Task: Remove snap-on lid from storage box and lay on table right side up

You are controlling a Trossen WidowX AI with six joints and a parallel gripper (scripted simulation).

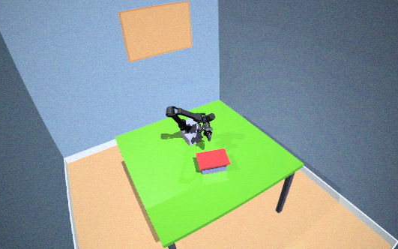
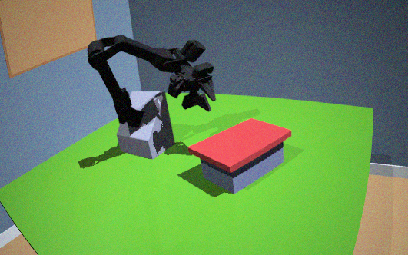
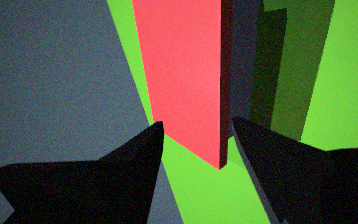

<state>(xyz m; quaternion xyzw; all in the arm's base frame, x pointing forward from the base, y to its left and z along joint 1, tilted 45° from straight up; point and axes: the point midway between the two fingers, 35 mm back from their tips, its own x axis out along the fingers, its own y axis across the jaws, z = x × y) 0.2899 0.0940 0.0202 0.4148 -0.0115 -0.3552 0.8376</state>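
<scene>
My gripper tip is 12 cm short of the red lid, 4 cm to the left of it and 8 cm above it. The rest, counted from my gripper tip: grey-blue storage box 12 cm ahead, 4 cm to the right, 12 cm below.
</scene>
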